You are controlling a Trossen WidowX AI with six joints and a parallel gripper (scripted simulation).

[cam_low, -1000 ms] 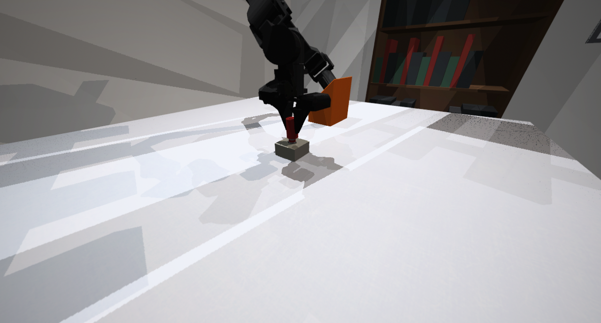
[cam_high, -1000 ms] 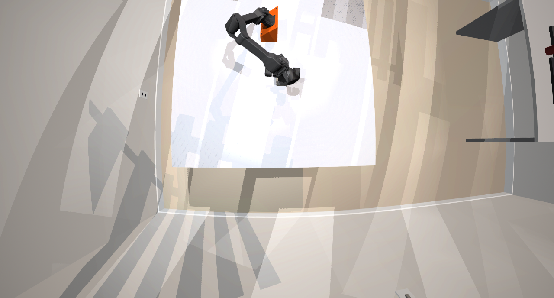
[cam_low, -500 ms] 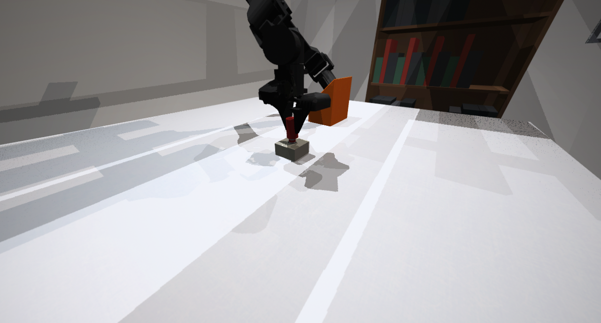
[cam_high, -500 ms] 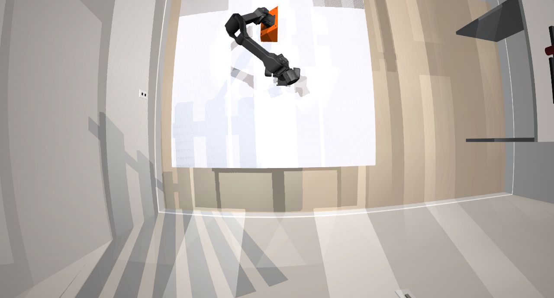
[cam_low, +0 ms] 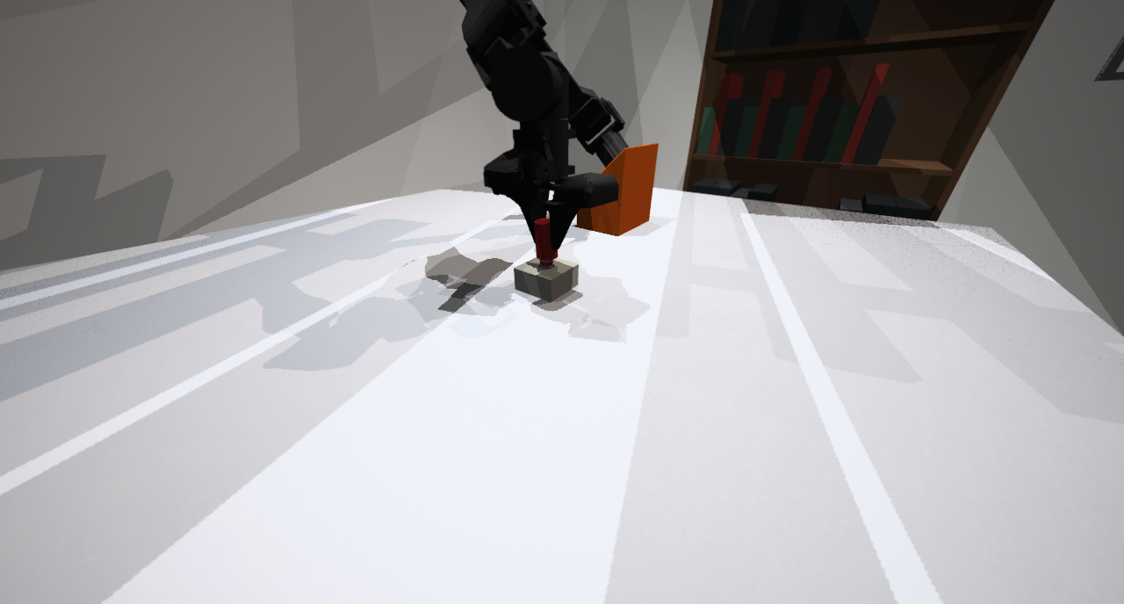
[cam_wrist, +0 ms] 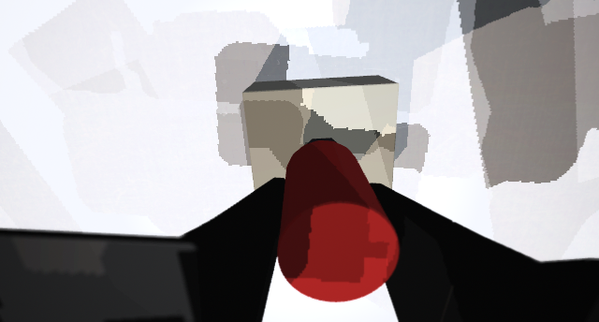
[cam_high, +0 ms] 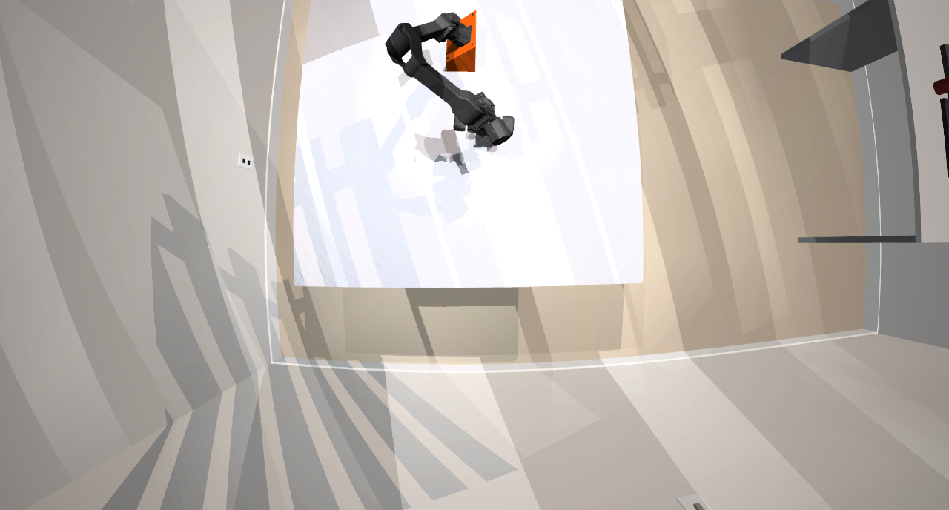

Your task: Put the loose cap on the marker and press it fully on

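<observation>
Right now my gripper tip is 1 cm below the red cap. From my gripper tip the other things lie so: holder block (5 cm below).
</observation>
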